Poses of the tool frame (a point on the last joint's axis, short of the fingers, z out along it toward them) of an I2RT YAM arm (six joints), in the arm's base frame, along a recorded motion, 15 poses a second.
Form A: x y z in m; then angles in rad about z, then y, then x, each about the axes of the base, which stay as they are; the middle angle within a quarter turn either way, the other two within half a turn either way.
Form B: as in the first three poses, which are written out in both.
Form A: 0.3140 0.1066 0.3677 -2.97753 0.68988 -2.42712
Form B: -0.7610 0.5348 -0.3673 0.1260 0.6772 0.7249 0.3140 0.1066 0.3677
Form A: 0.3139 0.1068 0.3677 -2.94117 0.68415 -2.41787
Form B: -0.7594 0.5593 -0.3323 0.1543 0.6510 0.7432 0.3139 0.1068 0.3677
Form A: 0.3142 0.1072 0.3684 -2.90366 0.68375 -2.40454
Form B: -0.7534 0.5871 -0.2962 0.1827 0.6195 0.7634 0.3142 0.1072 0.3684
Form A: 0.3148 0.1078 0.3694 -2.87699 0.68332 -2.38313
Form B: -0.7485 0.6090 -0.2625 0.2028 0.5871 0.7837 0.3148 0.1078 0.3694
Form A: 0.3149 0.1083 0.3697 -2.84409 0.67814 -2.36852
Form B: -0.7445 0.6287 -0.2246 0.2283 0.5559 0.7993 0.3149 0.1083 0.3697
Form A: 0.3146 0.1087 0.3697 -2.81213 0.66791 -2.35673
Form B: -0.7429 0.6431 -0.1860 0.2540 0.5278 0.8105 0.3146 0.1087 0.3697
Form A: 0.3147 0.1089 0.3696 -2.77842 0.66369 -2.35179
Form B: -0.7363 0.6591 -0.1531 0.2798 0.5026 0.8179 0.3147 0.1089 0.3696
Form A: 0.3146 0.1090 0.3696 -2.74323 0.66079 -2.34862
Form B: -0.7277 0.6752 -0.1206 0.3063 0.4772 0.8237 0.3146 0.1090 0.3696
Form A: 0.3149 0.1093 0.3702 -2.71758 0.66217 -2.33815
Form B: -0.7188 0.6890 -0.0929 0.3245 0.4507 0.8316 0.3149 0.1093 0.3702
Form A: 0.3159 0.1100 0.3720 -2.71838 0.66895 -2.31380
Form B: -0.7153 0.6943 -0.0801 0.3222 0.4292 0.8438 0.3159 0.1100 0.3720
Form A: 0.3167 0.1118 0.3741 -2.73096 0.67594 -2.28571
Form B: -0.7153 0.6949 -0.0746 0.3114 0.4125 0.8561 0.3167 0.1118 0.3741
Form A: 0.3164 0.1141 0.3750 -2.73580 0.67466 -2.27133
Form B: -0.7175 0.6932 -0.0682 0.3083 0.4038 0.8614 0.3164 0.1141 0.3750
